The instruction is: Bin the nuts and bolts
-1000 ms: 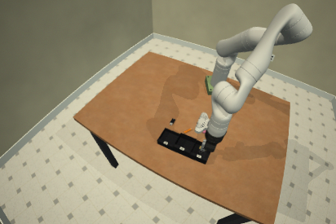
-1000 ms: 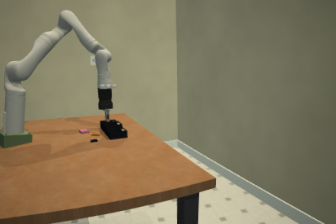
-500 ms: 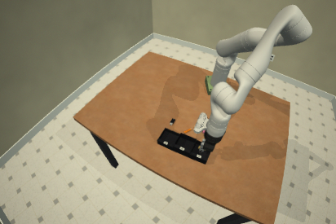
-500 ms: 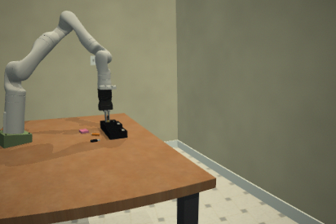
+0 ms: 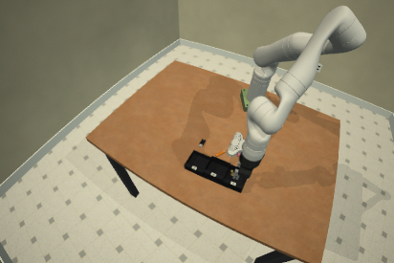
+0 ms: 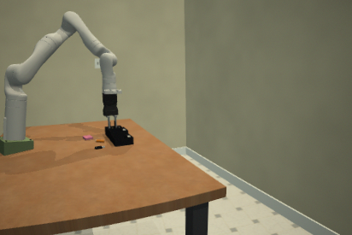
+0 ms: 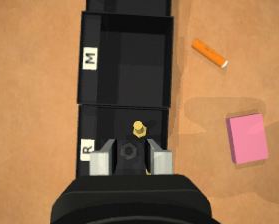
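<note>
My hand is 40 mm above the dark hex nut. Round my hand: pink eraser (130 mm behind, 50 mm below); orange marker (100 mm to the right, 90 mm behind, 50 mm below); black bin tray (80 mm to the right, 30 mm below).
</note>
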